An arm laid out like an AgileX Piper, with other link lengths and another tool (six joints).
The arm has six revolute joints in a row. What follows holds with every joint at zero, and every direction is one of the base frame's. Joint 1 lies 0.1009 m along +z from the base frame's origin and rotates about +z. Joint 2 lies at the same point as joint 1 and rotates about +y. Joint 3 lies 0.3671 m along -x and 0.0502 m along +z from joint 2 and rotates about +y. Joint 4 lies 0.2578 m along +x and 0.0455 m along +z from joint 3 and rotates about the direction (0.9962, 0, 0.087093). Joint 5 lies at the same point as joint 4 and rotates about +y. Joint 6 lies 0.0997 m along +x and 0.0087 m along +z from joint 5 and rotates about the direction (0.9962, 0, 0.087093). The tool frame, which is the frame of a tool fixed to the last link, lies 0.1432 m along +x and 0.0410 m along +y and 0.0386 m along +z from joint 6; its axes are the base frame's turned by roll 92.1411, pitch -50.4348 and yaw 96.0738 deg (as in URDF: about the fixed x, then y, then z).
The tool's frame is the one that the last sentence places.
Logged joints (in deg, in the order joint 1, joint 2, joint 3, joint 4, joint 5, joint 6), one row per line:
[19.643 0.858 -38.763 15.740 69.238 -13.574]
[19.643 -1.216 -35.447 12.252 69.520 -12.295]
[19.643 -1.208 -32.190 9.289 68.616 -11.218]
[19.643 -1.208 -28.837 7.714 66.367 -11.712]
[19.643 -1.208 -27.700 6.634 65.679 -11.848]
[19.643 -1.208 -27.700 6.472 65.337 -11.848]
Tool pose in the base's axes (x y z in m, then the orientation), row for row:
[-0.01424 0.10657 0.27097 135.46 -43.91 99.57]
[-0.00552 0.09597 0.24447 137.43 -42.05 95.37]
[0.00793 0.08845 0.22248 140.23 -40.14 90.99]
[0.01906 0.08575 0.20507 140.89 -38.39 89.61]
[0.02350 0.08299 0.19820 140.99 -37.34 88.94]
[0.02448 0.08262 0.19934 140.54 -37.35 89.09]
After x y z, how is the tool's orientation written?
As angles about the fixed x, y, z axes (roll, pitch, yaw), in degrees.
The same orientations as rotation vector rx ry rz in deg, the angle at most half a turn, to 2 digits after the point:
[-116.48 -99.17 -86.48]
[-121.26 -98.79 -84.58]
[-125.93 -98.27 -81.41]
[127.13 98.46 79.36]
[127.03 97.98 77.94]
[126.72 97.70 78.23]

